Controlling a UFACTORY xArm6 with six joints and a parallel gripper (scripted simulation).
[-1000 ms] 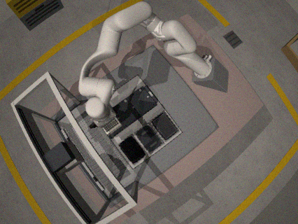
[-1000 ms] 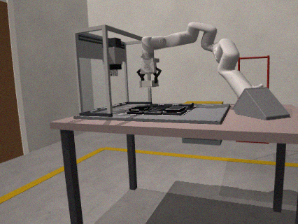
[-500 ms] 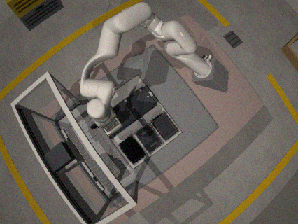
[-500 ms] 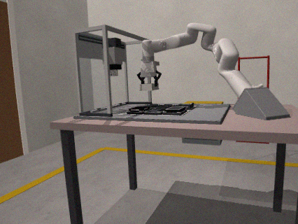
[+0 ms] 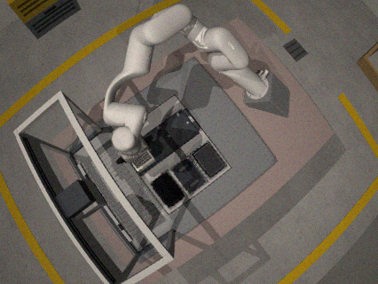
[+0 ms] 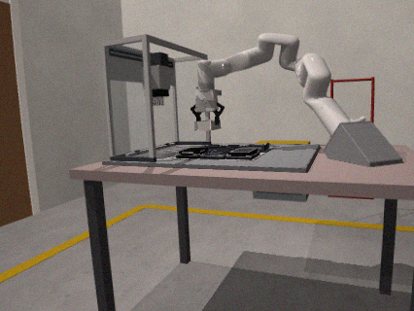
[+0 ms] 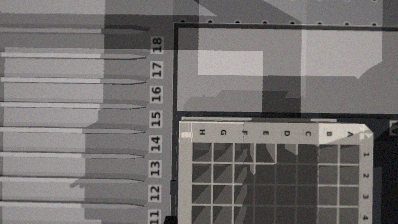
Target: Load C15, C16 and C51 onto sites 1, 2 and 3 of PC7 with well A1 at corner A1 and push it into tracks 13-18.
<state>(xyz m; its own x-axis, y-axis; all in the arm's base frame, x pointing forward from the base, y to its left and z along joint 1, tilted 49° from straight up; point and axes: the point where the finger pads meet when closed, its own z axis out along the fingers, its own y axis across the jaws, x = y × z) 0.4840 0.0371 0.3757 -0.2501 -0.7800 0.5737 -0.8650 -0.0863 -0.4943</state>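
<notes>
My gripper is now 110 mm above the plate carrier PC7, 100 mm past it and 30 mm to the right of it. The rest, counted from my hand: black 96-well plate 180 mm to the left, 110 mm below, 40 mm ahead; pale well plate 10 mm below; A1 mark 160 mm to the left, 120 mm below, 120 mm behind.
</notes>
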